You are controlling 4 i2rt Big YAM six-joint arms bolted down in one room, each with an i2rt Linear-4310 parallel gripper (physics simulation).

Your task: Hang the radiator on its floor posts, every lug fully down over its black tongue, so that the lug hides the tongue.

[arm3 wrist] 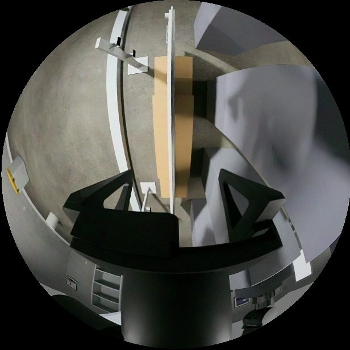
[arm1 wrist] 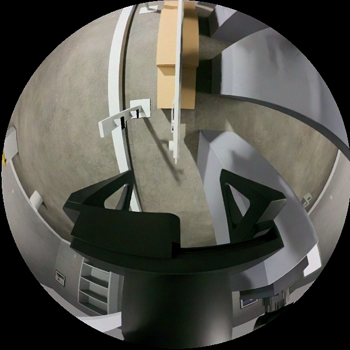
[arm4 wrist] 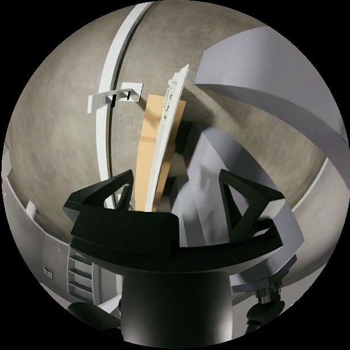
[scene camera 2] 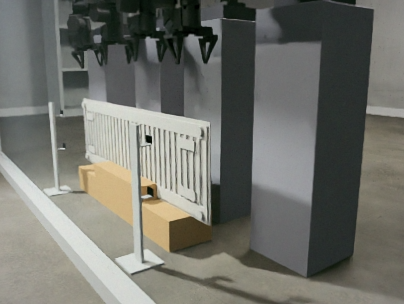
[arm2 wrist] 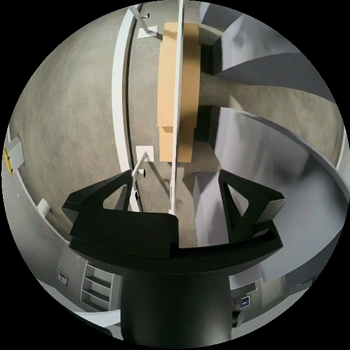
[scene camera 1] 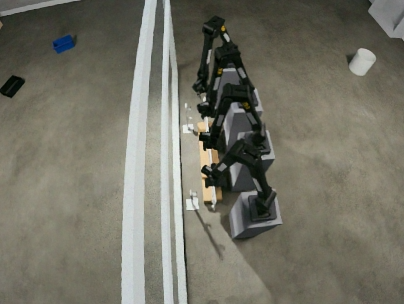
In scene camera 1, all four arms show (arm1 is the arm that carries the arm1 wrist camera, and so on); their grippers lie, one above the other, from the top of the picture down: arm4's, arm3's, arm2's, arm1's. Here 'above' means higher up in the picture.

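The white ribbed radiator [arm1 wrist: 178,55] [arm2 wrist: 177,100] [arm3 wrist: 171,100] [arm4 wrist: 167,125] [scene camera 2: 170,119] stands upright on tan blocks [scene camera 2: 185,225] [arm1 wrist: 167,45], apart from the floor posts. The near post [scene camera 2: 136,200] and far post [scene camera 2: 54,150] have black tongues uncovered; one tongue [scene camera 2: 148,139] shows plainly. Arm1's gripper [arm1 wrist: 177,172] [scene camera 1: 210,175], arm2's gripper [arm2 wrist: 176,172] [scene camera 1: 206,140], arm3's gripper [arm3 wrist: 176,172] and arm4's gripper [arm4 wrist: 176,172] are open above the radiator's top edge, holding nothing. Lug seating is hidden in scene camera 1.
Grey pedestals [scene camera 2: 285,150] [scene camera 1: 255,215] stand on the arms' side of the radiator. A long white rail [scene camera 2: 65,235] [arm1 wrist: 116,75] runs along the floor beyond the posts. A blue bin [scene camera 1: 63,44], a black bin [scene camera 1: 12,86] and a white cylinder [scene camera 1: 362,62] stand farther off.
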